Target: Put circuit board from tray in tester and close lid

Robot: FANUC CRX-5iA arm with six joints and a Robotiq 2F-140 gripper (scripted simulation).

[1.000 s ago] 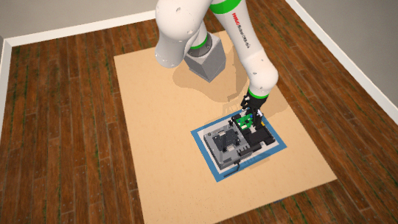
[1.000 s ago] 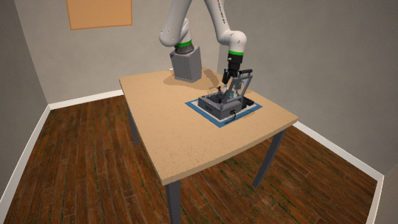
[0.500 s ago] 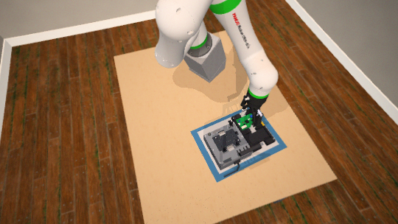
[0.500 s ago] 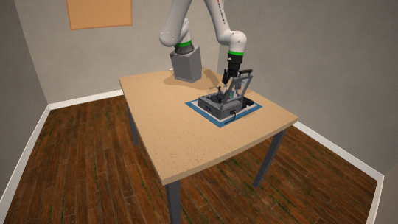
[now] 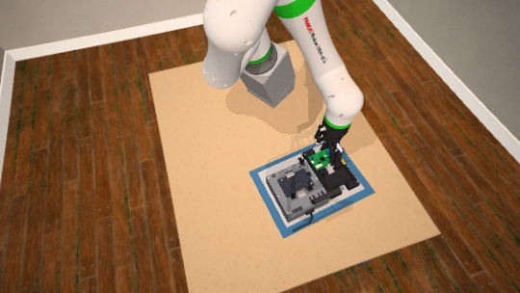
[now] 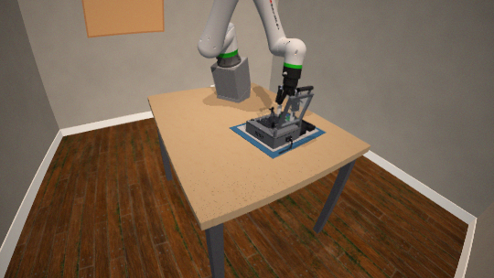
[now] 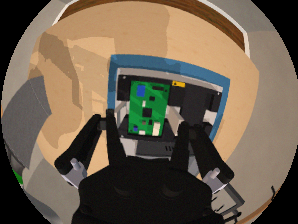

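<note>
Now: hand 20 mm above the circuit board. The rest, counted from my hand: tester lid (220 mm ahead, 140 mm above, 120 mm to the right); tester (120 mm ahead, 110 mm to the right, 70 mm above).
</note>
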